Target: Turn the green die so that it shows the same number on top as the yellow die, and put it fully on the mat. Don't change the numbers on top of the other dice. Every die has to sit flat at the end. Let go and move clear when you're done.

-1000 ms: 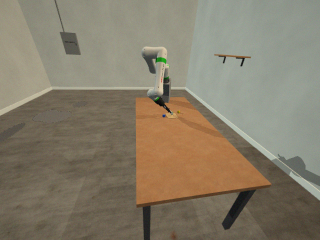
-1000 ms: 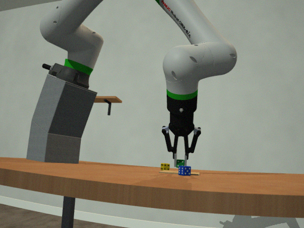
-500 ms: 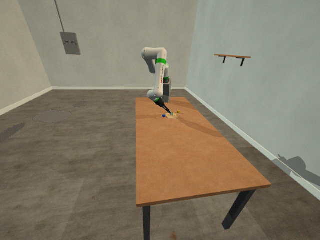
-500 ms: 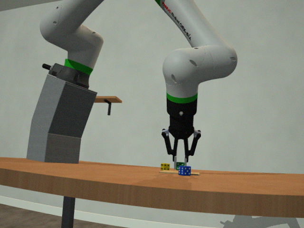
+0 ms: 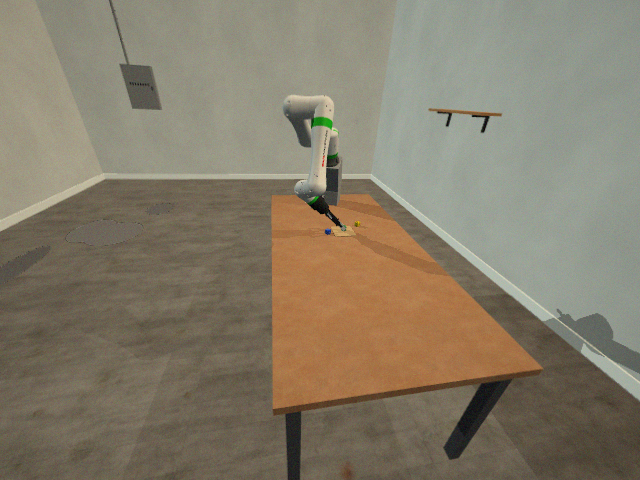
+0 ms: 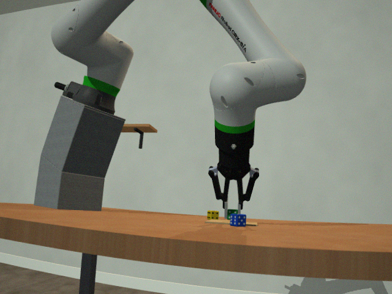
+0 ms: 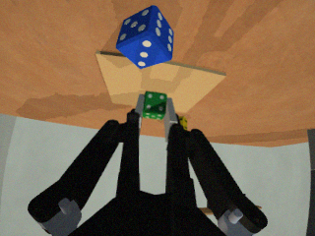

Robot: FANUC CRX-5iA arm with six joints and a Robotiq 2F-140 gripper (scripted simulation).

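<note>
The green die lies 20 mm to the left of my hand and 20 mm below it. Also, from my hand: blue die (30 mm ahead, 90 mm to the right, 30 mm below); yellow die (80 mm behind, 140 mm to the left, 30 mm below); tan mat (20 mm to the left, 40 mm below).
</note>
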